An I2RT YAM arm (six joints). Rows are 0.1 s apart.
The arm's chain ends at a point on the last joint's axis. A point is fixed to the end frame.
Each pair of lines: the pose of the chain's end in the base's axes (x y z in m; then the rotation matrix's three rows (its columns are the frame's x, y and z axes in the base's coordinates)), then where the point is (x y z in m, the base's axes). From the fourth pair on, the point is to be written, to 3 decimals.
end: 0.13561, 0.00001, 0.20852; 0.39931, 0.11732, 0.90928; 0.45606, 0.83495, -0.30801; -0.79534, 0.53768, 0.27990
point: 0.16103 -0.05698 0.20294
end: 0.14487, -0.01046, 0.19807; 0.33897, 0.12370, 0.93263; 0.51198, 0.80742, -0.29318; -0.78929, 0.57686, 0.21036
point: 0.17158 -0.06619 0.18783
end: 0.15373, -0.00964, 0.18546; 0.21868, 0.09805, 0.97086; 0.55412, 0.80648, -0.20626; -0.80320, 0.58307, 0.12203
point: 0.18453 -0.06241 0.17163
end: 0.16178, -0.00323, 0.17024; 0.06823, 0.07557, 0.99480; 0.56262, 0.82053, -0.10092; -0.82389, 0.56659, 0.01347
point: 0.196 -0.053 0.153
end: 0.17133, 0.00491, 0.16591; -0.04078, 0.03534, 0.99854; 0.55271, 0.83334, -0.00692; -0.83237, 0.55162, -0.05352
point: 0.209 -0.041 0.147
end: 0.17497, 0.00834, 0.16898; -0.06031, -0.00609, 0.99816; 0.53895, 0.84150, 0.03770; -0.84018, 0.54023, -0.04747
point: 0.215 -0.036 0.151
